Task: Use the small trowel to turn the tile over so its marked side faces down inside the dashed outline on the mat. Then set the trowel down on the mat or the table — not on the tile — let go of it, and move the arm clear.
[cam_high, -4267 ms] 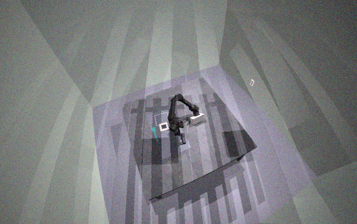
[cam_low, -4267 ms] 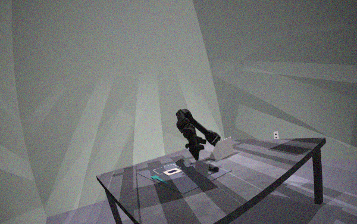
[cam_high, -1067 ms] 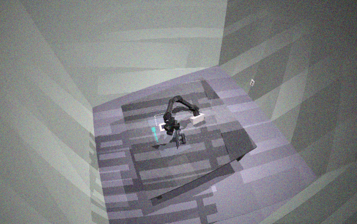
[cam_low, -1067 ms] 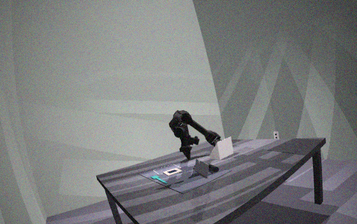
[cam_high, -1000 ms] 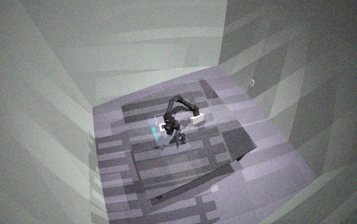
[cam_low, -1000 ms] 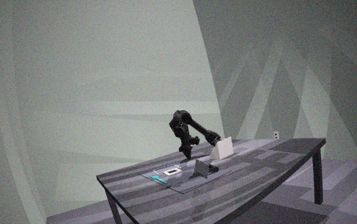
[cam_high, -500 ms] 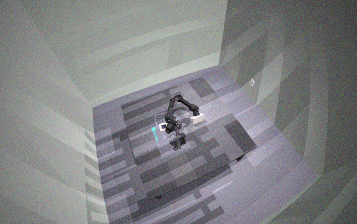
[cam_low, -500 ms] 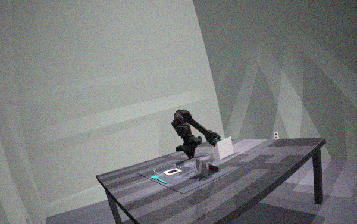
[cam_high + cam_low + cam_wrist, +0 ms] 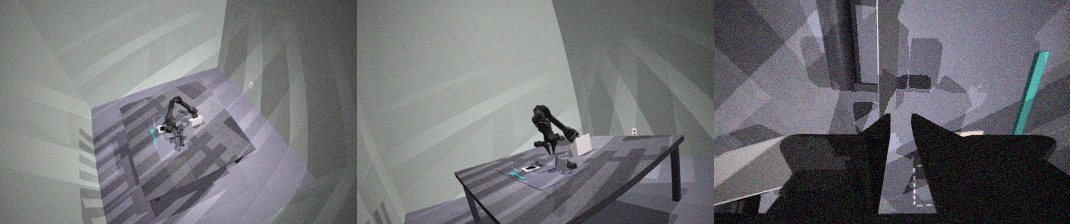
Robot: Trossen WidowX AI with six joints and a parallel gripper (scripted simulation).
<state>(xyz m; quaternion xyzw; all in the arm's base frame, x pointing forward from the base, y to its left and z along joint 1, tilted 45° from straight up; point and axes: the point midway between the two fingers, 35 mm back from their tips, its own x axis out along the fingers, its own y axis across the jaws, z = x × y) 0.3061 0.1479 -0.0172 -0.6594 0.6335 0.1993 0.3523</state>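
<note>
My gripper tip is now 11 cm above the dark mat, 9 cm to the left of it and 8 cm short of it. Round my gripper tip: teal trowel: 22 cm ahead, 10 cm to the right, 9 cm below; tile: 15 cm to the right, 10 cm ahead, 9 cm below.
</note>
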